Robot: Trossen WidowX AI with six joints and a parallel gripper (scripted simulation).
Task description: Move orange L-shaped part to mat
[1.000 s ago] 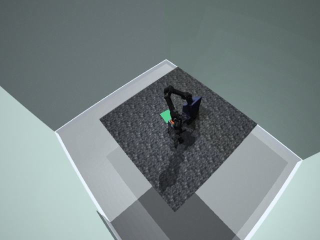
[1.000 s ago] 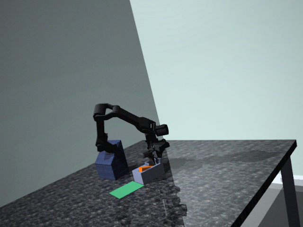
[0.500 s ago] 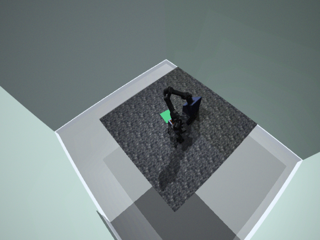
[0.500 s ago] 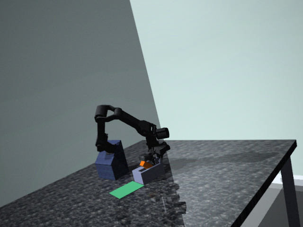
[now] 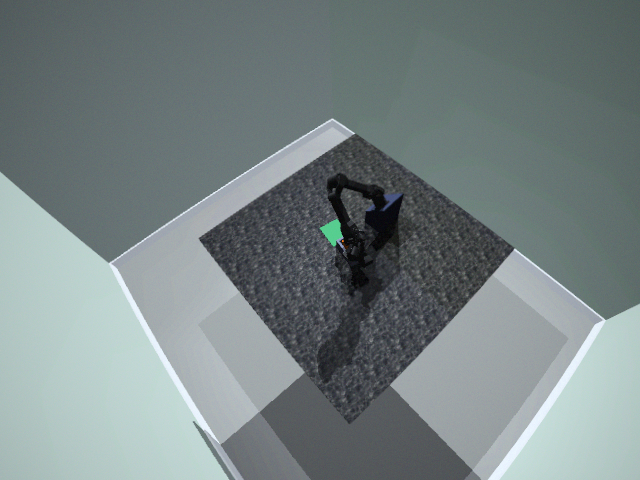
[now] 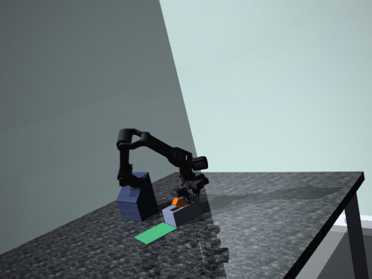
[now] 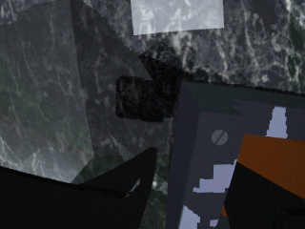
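Right now my gripper tip is 2 cm past the orange l-shaped part and 4 cm to the left of it. The rest, counted from my gripper tip: green mat 8 cm behind, 21 cm to the right, 5 cm below.
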